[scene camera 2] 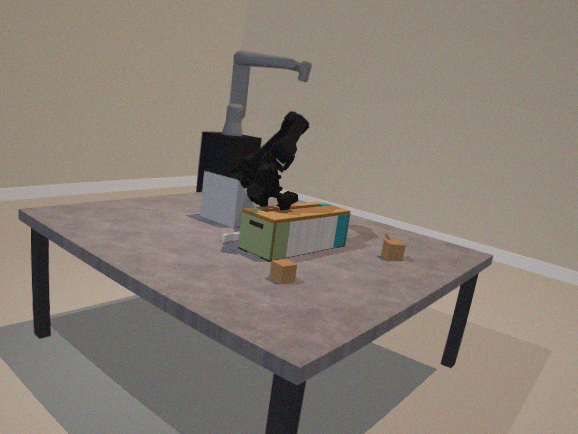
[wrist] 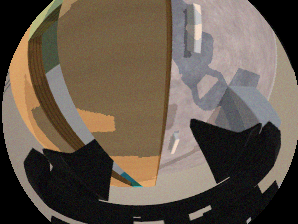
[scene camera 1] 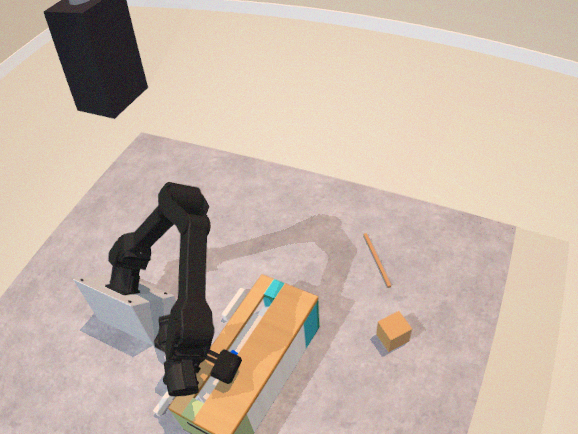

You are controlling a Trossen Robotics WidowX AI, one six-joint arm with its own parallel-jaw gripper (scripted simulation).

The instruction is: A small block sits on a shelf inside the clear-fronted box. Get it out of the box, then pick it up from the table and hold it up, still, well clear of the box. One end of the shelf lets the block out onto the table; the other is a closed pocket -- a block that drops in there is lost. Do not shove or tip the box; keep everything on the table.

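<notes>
The gripper appears in the pictures, with scene camera 2 and the wrist view also showing it. A box is there to be seen in the pictures too.
</notes>
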